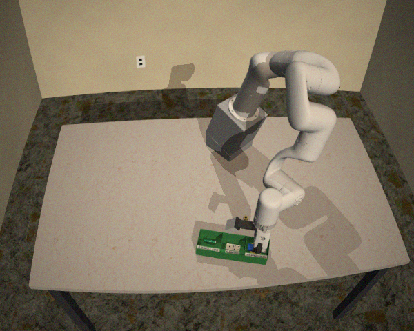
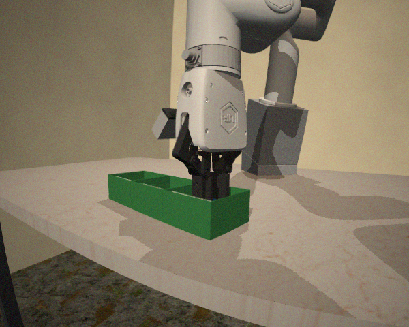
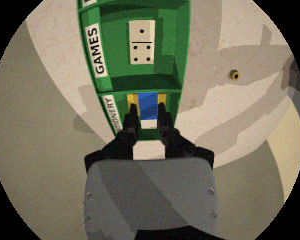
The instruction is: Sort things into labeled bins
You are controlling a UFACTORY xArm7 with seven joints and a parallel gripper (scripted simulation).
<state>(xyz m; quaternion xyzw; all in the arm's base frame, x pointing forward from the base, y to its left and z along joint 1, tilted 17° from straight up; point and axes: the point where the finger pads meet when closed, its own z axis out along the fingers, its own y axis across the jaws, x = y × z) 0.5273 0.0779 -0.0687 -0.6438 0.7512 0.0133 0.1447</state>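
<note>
Now: the blue-and-white block 2 cm below my hand and 1 cm to the left of it. The rest, counted from my hand: yellow block (4 cm below); brown piece (15 cm behind, 4 cm to the right, 4 cm below); white domino (8 cm to the right, 4 cm below, 1 cm behind).
</note>
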